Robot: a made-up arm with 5 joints.
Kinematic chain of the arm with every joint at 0, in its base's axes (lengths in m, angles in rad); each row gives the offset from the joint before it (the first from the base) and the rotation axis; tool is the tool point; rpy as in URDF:
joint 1: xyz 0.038 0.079 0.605 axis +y
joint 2: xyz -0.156 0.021 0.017 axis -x
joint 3: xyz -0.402 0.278 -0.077 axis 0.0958 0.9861 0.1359
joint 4: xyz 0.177 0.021 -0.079 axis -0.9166 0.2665 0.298
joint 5: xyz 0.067 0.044 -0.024 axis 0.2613 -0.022 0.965
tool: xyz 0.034 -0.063 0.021 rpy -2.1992 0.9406 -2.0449
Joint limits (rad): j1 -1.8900..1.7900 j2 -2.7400..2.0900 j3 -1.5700..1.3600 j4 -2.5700..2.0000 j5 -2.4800..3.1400
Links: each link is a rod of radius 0.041 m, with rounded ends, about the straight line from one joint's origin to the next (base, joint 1, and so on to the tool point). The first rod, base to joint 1, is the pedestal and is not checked.
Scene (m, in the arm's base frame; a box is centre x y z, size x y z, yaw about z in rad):
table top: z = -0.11
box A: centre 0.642 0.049 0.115 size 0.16 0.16 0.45 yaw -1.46
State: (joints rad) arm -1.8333 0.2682 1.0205 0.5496 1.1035
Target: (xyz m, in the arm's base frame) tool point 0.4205 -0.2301 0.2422
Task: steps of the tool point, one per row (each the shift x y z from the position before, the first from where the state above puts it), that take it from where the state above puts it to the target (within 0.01 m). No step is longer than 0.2 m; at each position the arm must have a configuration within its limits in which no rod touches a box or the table.
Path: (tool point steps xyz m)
1: -0.0090 -0.0411 0.0782
2: -0.0267 -0.0356 0.0675
3: -0.0401 -0.0264 0.0539
4: -0.0480 -0.0151 0.0385
5: 0.0164 -0.0995 0.0132
6: -0.0063 -0.0997 0.0051
7: -0.0281 -0.0941 -0.0027
8: -0.0122 -0.1079 -0.1099
9: -0.0478 -0.0870 -0.1307

